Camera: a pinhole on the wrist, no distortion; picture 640 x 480 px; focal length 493.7 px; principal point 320.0 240.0 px. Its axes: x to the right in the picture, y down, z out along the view. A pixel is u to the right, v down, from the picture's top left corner.
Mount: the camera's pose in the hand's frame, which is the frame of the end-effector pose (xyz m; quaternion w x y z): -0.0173 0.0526 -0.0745 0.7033 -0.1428 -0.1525 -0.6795
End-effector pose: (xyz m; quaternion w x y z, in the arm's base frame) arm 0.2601 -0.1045 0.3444 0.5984 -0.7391 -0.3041 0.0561
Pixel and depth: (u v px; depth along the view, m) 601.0 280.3 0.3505
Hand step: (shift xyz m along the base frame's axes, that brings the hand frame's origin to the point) -0.1324 0.2820 -0.1014
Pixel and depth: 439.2 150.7 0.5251
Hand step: -0.2436 0.3116 -0.2958
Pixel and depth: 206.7 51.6 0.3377
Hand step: -0.1175 0.0655 -0.3351
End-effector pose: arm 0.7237 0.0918 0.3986 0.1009 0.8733 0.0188 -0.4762
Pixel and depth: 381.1 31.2 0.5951
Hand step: -0.5355 -0.2935 0.0061
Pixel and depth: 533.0 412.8 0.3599
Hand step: -0.1977 -0.1295 -0.2460
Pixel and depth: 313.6 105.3 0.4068
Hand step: -0.2897 -0.2633 -0.0057
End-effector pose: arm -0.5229 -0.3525 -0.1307 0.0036 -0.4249 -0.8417 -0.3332
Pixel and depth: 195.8 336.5 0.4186
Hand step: 0.2711 0.3215 -0.0111
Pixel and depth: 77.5 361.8 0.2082
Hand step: 0.1705 0.1578 0.0799
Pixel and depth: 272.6 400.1 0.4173
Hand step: 0.2011 0.3513 -0.0476
